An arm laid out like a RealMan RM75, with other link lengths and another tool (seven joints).
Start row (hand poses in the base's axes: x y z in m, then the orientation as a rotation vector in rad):
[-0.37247 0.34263 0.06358 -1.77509 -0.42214 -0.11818]
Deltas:
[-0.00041 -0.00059 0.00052 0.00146 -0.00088 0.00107]
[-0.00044 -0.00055 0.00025 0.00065 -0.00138 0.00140]
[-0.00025 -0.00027 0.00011 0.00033 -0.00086 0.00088]
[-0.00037 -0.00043 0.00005 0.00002 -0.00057 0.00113]
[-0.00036 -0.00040 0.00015 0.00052 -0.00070 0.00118]
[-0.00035 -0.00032 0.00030 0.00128 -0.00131 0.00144]
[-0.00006 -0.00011 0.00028 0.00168 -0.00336 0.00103]
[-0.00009 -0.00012 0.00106 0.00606 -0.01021 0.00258]
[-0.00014 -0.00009 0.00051 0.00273 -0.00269 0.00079]
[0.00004 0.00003 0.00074 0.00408 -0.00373 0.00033]
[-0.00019 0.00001 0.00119 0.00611 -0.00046 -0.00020]
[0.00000 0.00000 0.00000 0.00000 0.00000 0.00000]
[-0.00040 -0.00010 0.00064 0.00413 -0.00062 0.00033]
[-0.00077 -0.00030 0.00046 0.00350 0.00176 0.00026]
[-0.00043 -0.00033 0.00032 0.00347 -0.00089 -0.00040]
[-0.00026 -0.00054 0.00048 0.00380 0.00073 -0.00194]
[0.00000 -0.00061 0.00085 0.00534 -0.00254 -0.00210]
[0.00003 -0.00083 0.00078 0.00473 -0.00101 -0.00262]
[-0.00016 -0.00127 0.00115 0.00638 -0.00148 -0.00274]
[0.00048 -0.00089 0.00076 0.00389 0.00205 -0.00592]
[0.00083 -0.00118 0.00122 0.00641 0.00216 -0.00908]
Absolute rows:
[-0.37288 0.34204 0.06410 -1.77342 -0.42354 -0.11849]
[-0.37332 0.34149 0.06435 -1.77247 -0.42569 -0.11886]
[-0.37357 0.34122 0.06446 -1.77195 -0.42704 -0.11907]
[-0.37394 0.34079 0.06451 -1.77167 -0.42844 -0.11878]
[-0.37430 0.34039 0.06466 -1.77089 -0.42992 -0.11867]
[-0.37465 0.34007 0.06496 -1.76931 -0.43197 -0.11907]
[-0.37471 0.33996 0.06524 -1.76744 -0.43509 -0.12166]
[-0.37480 0.33984 0.06630 -1.76093 -0.44395 -0.13010]
[-0.37494 0.33975 0.06681 -1.75807 -0.44622 -0.13247]
[-0.37490 0.33978 0.06755 -1.75400 -0.44866 -0.13636]
[-0.37509 0.33979 0.06874 -1.74806 -0.44798 -0.13815]
[-0.37509 0.33979 0.06874 -1.74806 -0.44798 -0.13815]
[-0.37549 0.33969 0.06938 -1.74393 -0.44815 -0.13930]
[-0.37626 0.33939 0.06984 -1.74044 -0.44661 -0.13828]
[-0.37669 0.33906 0.07016 -1.73713 -0.44644 -0.14005]
[-0.37695 0.33852 0.07064 -1.73388 -0.44371 -0.14157]
[-0.37695 0.33791 0.07149 -1.72914 -0.44302 -0.14636]
[-0.37692 0.33708 0.07227 -1.72513 -0.44085 -0.15006]
[-0.37708 0.33581 0.07342 -1.71952 -0.43868 -0.15458]
[-0.37660 0.33492 0.07418 -1.71716 -0.43156 -0.15784]
[-0.37577 0.33374 0.07540 -1.71306 -0.42130 -0.16377]

